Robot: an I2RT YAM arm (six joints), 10 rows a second.
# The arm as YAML. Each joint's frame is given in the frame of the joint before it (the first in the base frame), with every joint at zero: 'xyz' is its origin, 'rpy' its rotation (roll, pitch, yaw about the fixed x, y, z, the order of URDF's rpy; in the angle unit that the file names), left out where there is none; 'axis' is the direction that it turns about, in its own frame. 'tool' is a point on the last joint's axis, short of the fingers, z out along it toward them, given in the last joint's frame.
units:
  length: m
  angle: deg
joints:
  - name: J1
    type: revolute
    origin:
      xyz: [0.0, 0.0, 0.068]
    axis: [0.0, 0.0, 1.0]
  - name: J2
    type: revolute
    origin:
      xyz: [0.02, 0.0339, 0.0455]
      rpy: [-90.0, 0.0, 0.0]
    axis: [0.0, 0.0, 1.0]
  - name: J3
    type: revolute
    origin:
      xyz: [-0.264, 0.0, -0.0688]
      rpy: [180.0, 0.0, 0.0]
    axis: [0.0, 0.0, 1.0]
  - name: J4
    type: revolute
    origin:
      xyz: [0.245, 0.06, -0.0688]
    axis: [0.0, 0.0, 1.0]
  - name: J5
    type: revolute
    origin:
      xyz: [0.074, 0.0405, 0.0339]
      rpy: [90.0, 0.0, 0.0]
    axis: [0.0, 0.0, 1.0]
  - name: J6
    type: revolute
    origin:
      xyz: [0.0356, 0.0, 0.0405]
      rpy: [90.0, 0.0, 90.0]
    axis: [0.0, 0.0, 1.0]
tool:
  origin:
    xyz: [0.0, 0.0, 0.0]
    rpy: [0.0, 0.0, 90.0]
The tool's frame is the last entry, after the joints.
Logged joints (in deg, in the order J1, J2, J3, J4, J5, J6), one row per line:
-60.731 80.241 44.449 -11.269 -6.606 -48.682
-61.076 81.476 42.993 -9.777 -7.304 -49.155
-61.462 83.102 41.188 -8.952 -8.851 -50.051
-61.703 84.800 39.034 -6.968 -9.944 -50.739
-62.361 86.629 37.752 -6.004 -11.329 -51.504
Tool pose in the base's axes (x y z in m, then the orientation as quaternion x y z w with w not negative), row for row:
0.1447 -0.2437 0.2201 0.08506 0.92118 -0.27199 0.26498
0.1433 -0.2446 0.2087 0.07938 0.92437 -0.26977 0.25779
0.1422 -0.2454 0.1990 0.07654 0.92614 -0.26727 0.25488
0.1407 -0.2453 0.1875 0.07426 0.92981 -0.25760 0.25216
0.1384 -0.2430 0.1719 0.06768 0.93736 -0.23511 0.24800
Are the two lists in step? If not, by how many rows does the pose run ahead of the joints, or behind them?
The pose runs 2 rows behind the joints: the pose in row i belongs to the joints in row i - 2.
